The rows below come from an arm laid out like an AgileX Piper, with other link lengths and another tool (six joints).
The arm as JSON. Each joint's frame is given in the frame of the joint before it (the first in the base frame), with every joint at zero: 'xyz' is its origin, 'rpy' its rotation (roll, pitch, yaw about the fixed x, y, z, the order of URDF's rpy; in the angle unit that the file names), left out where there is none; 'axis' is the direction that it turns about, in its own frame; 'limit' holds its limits. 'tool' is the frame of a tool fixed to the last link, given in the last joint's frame.
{
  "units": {
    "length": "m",
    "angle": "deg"
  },
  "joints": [
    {
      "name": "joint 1",
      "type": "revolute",
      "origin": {
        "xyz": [
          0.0,
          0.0,
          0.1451
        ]
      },
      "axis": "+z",
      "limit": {
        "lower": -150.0,
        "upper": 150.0
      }
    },
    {
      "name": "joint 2",
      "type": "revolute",
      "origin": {
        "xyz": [
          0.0,
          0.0,
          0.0
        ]
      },
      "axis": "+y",
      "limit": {
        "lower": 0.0,
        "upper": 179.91
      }
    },
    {
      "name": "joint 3",
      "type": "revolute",
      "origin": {
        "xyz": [
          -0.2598,
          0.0,
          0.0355
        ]
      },
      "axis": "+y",
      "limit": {
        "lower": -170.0,
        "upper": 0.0
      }
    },
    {
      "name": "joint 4",
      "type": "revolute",
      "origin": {
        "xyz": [
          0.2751,
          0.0,
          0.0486
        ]
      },
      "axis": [
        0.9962,
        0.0,
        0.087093
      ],
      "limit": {
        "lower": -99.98,
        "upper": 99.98
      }
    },
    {
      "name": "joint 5",
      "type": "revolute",
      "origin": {
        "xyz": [
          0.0,
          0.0,
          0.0
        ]
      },
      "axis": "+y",
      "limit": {
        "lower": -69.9,
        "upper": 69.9
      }
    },
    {
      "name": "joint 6",
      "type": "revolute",
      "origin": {
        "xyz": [
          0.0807,
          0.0,
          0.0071
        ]
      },
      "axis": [
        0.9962,
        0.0,
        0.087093
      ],
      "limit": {
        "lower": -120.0,
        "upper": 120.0
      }
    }
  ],
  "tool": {
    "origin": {
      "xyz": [
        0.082,
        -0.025,
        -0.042
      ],
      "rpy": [
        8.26,
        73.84,
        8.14
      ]
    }
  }
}
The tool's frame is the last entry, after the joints.
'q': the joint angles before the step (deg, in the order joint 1, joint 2, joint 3, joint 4, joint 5, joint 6). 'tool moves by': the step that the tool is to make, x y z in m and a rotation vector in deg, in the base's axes. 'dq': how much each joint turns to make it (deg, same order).
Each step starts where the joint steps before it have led.
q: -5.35 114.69 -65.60 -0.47 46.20 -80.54
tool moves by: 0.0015 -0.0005 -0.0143 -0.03 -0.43 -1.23
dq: -0.01 2.30 0.01 -0.01 -2.73 1.24
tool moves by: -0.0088 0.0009 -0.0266 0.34 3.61 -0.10
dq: 0.01 4.13 -0.01 0.00 -0.49 0.11
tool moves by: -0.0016 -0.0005 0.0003 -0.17 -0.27 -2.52
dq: 0.00 -0.02 -0.01 0.00 -0.24 2.52
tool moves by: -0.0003 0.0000 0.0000 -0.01 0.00 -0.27
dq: 0.00 -0.01 0.01 0.01 -0.01 0.27
